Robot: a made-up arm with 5 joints. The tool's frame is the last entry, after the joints.
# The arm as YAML. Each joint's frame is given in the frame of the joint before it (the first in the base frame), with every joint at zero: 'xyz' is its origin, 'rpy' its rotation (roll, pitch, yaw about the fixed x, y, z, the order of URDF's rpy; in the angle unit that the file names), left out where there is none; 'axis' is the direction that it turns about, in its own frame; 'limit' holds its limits. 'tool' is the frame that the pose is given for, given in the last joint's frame.
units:
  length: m
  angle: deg
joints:
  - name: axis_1
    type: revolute
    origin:
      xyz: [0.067, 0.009, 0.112]
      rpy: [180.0, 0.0, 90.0]
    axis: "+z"
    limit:
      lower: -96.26
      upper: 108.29
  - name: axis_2
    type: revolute
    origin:
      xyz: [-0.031, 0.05, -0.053]
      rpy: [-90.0, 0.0, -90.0]
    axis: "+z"
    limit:
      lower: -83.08
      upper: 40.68
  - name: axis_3
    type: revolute
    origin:
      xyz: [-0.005, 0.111, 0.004]
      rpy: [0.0, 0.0, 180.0]
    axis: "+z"
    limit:
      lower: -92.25
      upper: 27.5
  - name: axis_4
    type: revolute
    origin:
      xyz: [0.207, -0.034, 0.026]
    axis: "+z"
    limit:
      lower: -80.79
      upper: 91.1
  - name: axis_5
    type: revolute
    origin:
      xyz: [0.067, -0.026, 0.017]
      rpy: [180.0, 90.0, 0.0]
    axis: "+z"
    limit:
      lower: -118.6
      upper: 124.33
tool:
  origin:
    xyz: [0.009, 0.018, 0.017]
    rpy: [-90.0, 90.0, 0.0]
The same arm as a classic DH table. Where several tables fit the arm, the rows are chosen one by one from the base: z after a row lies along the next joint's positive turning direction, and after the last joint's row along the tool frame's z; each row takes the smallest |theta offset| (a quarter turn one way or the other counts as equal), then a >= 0, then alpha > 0; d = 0 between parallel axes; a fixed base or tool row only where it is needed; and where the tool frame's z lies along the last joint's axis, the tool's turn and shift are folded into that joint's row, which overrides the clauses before.
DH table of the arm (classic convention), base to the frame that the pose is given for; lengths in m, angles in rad. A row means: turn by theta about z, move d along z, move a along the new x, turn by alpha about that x. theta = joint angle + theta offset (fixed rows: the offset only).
base (fixed): theta0 0.1335  d 0  a 0.0676  alpha 3.1416
axis_1: theta0 0.1335  d -0.165  a 0.05  alpha 1.5708
axis_2: theta0 -1.5258  d 0  a 0.1111  alpha 0
axis_3: theta0 1.363  d 0  a 0.2098  alpha 0
axis_4: theta0 -1.408  d 0.016  a 0.026  alpha 1.5708
axis_5: theta0 -1.5708  d -0.05  a 0.009  alpha -1.5708
tool (fixed): theta0 1.5708  d 0.018  a 0  alpha 0
Joint limits (rad, base to tool): -1.6801..1.89 -1.45..0.71 -1.6101..0.48 -1.4101..1.59 -2.07..2.17

